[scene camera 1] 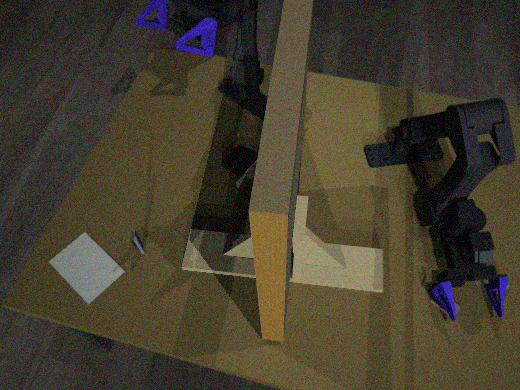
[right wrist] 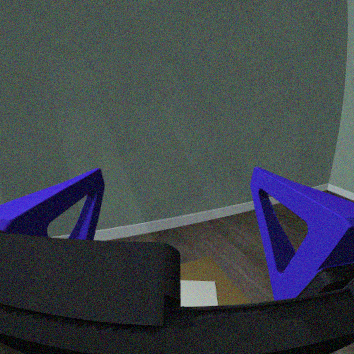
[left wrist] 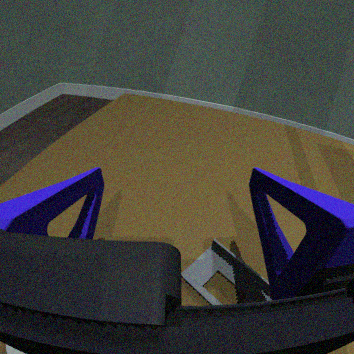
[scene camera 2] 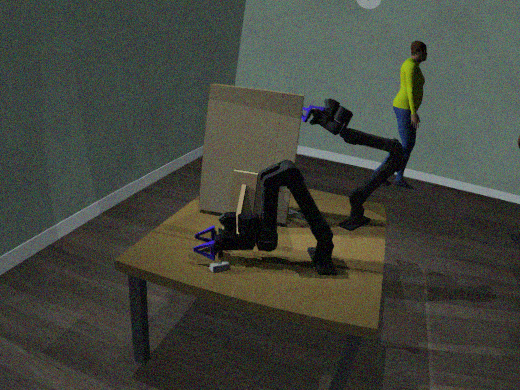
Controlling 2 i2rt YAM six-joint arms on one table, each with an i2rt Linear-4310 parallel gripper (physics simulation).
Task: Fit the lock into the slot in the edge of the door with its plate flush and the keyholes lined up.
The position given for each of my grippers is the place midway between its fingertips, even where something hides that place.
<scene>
My left gripper (scene camera 1: 477, 318) is open and holds nothing. My right gripper (scene camera 1: 156, 33) is open, holding nothing. On the table rest a black lock (scene camera 1: 245, 165) and a white square sheet (scene camera 1: 83, 264).
The white square sheet is seen too in the right wrist view (right wrist: 192, 292). My left gripper also shows in the left wrist view (left wrist: 176, 175). My right gripper is seen too in the right wrist view (right wrist: 176, 175). The left wrist view misses the white square sheet: it is out of frame. Scene camera 2 does not show the white square sheet, which is hidden by a pale stand.
</scene>
